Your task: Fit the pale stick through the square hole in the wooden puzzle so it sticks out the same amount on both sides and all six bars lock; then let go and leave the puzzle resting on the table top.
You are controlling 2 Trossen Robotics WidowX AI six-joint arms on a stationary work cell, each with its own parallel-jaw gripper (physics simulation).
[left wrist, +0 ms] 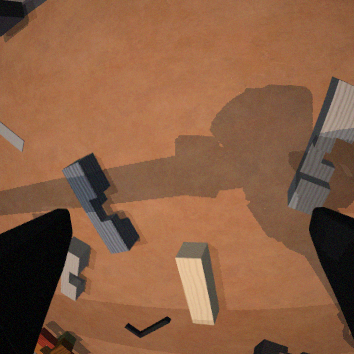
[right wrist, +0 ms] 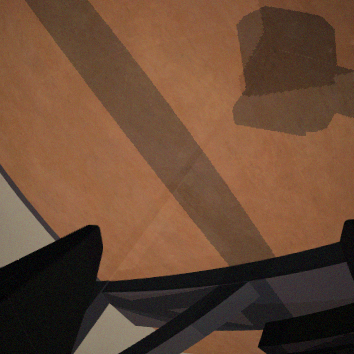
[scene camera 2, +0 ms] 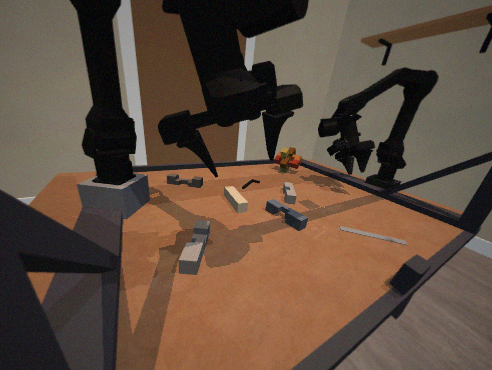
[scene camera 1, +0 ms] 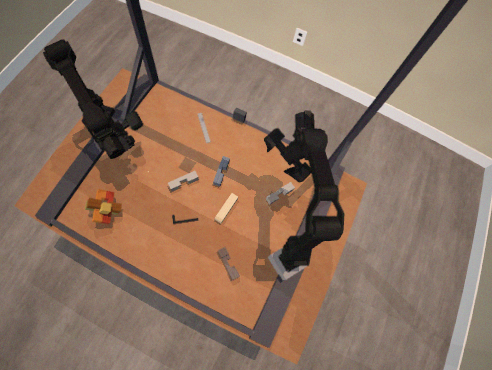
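Observation:
The pale stick (scene camera 1: pixel 226 208) (scene camera 2: pixel 236 199) (left wrist: pixel 197 285) lies flat on the table, apart from the puzzle. The wooden puzzle (scene camera 1: pixel 104 207) (scene camera 2: pixel 288 159) (left wrist: pixel 53 344), a cross of orange, red, yellow, brown and green bars, rests at the left of scene camera 1. A yellow bar end points up at its middle; its square hole cannot be made out. My left gripper (scene camera 1: pixel 278 161) (scene camera 2: pixel 244 167) (left wrist: pixel 194 222) is open and empty, high above the table; the stick shows below between its fingers in the left wrist view. My right gripper (scene camera 2: pixel 355 172) (right wrist: pixel 227 237) is open and empty, above the table away from the puzzle.
Notched bars lie loose: blue-grey (scene camera 1: pixel 221 171) (scene camera 2: pixel 286 214) (left wrist: pixel 100 205), light grey (scene camera 1: pixel 183 181) (scene camera 2: pixel 289 192), grey (scene camera 1: pixel 280 193) (scene camera 2: pixel 195 247) and brown-grey (scene camera 1: pixel 228 263) (scene camera 2: pixel 185 181). A black hex key (scene camera 1: pixel 185 220) (left wrist: pixel 147 327) and a thin grey strip (scene camera 1: pixel 204 128) (scene camera 2: pixel 372 235) also lie there. Dark frame rails edge the table.

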